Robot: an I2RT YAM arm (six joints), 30 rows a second.
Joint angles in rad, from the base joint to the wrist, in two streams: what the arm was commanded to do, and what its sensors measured. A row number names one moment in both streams.
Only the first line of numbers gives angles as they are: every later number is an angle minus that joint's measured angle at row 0.
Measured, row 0:
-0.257, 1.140, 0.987, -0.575, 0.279, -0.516
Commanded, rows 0 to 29:
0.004, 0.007, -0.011, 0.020, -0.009, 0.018
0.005, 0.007, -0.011, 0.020, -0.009, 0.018
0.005, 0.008, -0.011, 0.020, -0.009, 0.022
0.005, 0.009, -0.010, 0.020, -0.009, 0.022
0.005, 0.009, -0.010, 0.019, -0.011, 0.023
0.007, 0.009, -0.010, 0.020, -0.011, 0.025
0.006, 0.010, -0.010, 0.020, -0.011, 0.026
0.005, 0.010, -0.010, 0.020, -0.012, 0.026
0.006, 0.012, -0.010, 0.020, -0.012, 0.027
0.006, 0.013, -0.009, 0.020, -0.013, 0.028
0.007, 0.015, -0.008, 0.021, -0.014, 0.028
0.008, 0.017, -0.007, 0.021, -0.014, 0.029
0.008, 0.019, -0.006, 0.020, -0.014, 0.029
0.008, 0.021, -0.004, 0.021, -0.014, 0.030
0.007, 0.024, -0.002, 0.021, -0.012, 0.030
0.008, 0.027, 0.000, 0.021, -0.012, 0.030
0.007, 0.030, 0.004, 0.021, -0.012, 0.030
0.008, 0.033, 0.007, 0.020, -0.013, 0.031
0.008, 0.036, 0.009, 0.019, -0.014, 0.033
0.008, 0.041, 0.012, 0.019, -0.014, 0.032
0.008, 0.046, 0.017, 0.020, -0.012, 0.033
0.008, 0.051, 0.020, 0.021, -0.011, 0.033
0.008, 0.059, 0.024, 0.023, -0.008, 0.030
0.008, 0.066, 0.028, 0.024, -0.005, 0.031
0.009, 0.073, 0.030, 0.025, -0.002, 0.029
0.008, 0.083, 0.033, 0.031, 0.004, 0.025
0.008, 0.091, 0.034, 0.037, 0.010, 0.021
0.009, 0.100, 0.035, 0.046, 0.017, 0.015
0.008, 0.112, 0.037, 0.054, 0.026, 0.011
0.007, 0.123, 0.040, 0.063, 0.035, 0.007
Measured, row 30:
0.003, 0.103, 0.009, 0.015, 0.007, 0.007
